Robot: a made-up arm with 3 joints.
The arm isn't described. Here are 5 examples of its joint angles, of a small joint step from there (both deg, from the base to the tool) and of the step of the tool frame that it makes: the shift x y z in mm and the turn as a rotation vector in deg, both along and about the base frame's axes.
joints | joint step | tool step
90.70 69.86 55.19 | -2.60 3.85 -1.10 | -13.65 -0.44 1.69 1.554 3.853 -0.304
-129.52 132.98 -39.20 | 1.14 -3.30 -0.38 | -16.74 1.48 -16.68 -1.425 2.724 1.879
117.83 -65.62 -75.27 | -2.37 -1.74 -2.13 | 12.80 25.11 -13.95 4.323 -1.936 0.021
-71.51 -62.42 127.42 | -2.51 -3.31 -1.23 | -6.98 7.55 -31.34 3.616 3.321 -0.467
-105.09 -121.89 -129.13 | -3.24 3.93 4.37 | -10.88 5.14 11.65 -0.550 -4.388 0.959
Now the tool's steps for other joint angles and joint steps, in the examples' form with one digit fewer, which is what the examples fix.
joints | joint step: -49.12 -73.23 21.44 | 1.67 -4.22 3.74
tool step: 6.2 -28.1 -17.3 -5.29 2.52 -3.51
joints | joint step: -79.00 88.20 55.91 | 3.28 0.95 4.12
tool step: -2.7 -11.6 14.4 0.84 -0.95 0.11
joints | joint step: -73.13 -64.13 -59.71 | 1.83 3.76 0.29
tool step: -26.6 8.8 -13.1 -2.09 -3.62 1.02
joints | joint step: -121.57 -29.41 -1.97 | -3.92 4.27 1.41
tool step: -1.4 -3.1 0.4 3.27 -2.87 -3.40
